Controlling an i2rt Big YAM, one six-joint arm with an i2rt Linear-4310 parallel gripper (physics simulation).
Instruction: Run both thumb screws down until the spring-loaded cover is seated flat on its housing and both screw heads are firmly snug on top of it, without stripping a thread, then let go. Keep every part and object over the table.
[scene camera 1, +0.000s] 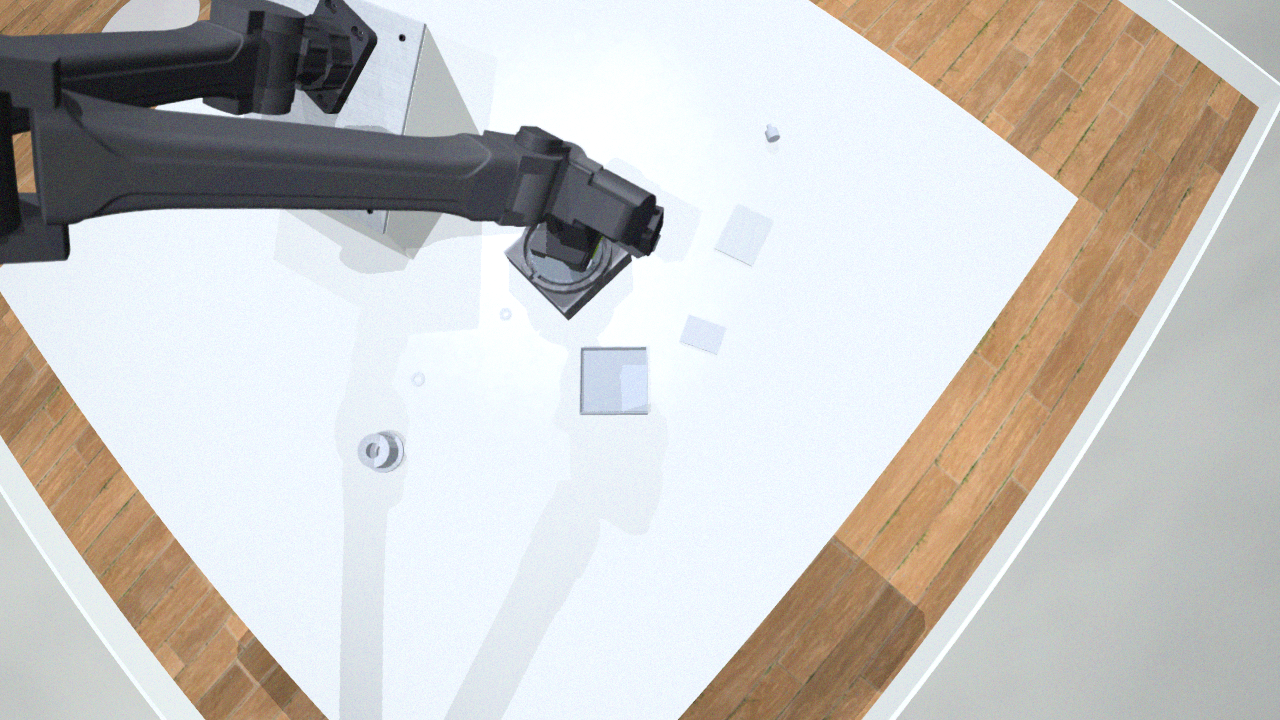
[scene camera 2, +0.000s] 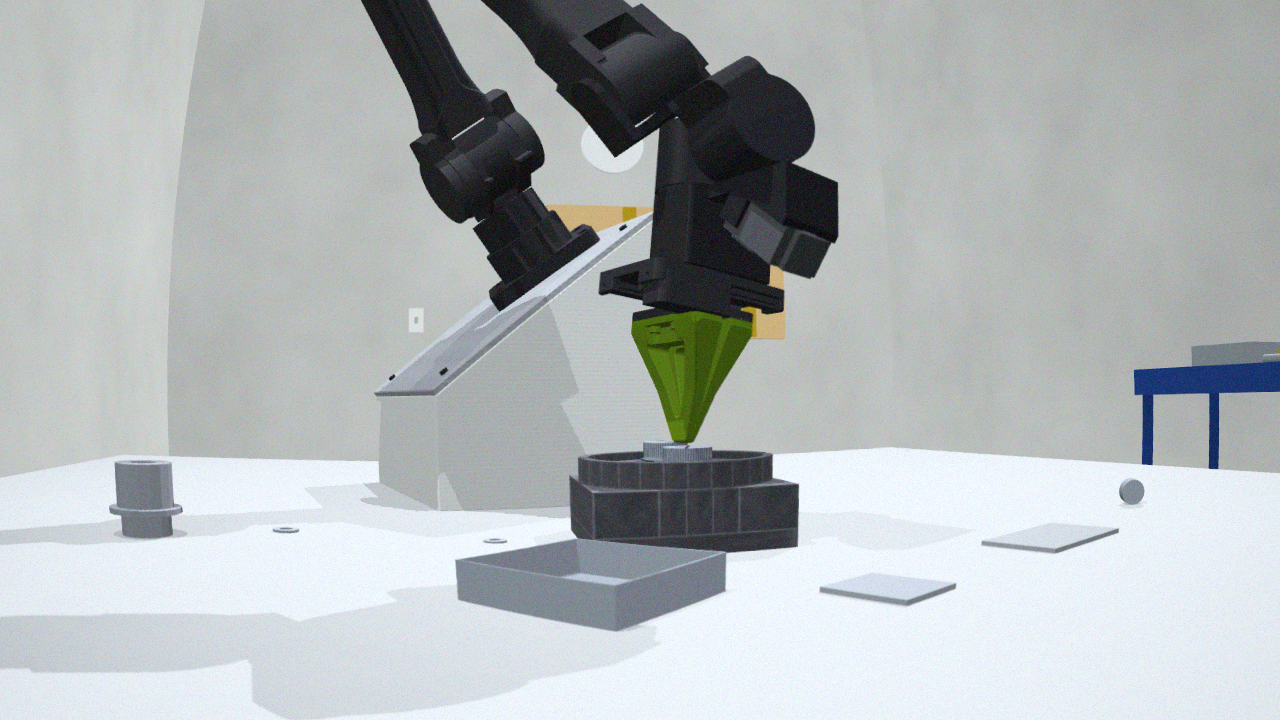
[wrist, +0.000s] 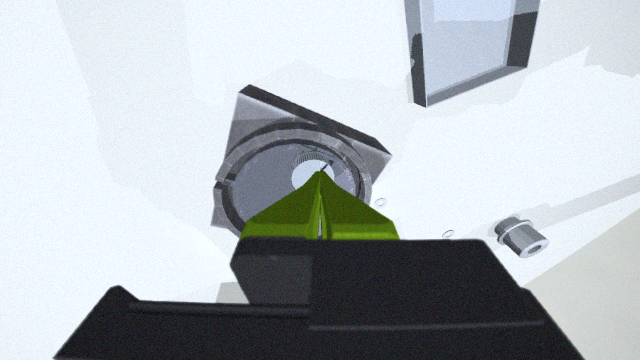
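Where they show: gripper, fingertip midpoint: (scene camera 1: 580, 262) (scene camera 2: 683, 442) (wrist: 320, 179); arm's base at its link origin: (scene camera 1: 335, 55) (scene camera 2: 546, 271).
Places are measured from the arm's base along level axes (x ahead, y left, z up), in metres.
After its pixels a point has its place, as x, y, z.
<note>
The dark housing (scene camera 1: 567, 307) {0.388, 0.000, -0.180} (scene camera 2: 684, 517) {0.391, 0.046, -0.196} (wrist: 375, 152) {0.388, 0.009, -0.180} stands on the table with a raised round rim. The grey round cover (wrist: 260, 175) {0.343, 0.089, -0.169} lies inside the rim. One thumb screw (scene camera 2: 698, 454) {0.375, 0.058, -0.160} (wrist: 305, 172) {0.364, 0.062, -0.156} shows its knurled side and pale slotted head, partly behind the fingertips in the wrist view. The other screw head (scene camera 2: 656, 445) {0.309, 0.046, -0.158} shows behind it in scene camera 2 and is hidden in the wrist view. My gripper (scene camera 2: 683, 439) {0.364, 0.051, -0.154} (wrist: 320, 179) {0.364, 0.051, -0.154} is shut and empty, pointing down with its tips at the top of the nearer screw head. Whether the tips touch it, I cannot tell.
An open tray (scene camera 1: 581, 385) {0.473, -0.058, -0.206} (scene camera 2: 537, 591) {0.534, -0.051, -0.208} (wrist: 420, 80) {0.450, -0.007, -0.206} stands beside the housing. A flanged cylinder (scene camera 1: 383, 451) {0.359, -0.303, -0.170} (scene camera 2: 145, 488) {0.368, -0.304, -0.186} (wrist: 521, 236) {0.355, -0.292, -0.186}, small rings and two flat plates (scene camera 1: 743, 234) {0.477, 0.259, -0.217} (scene camera 2: 886, 588) {0.544, 0.106, -0.217} lie around. A sloped block (scene camera 1: 438, 134) {0.113, 0.035, -0.100} (scene camera 2: 492, 447) {0.142, -0.059, -0.167} with a second arm stands behind.
</note>
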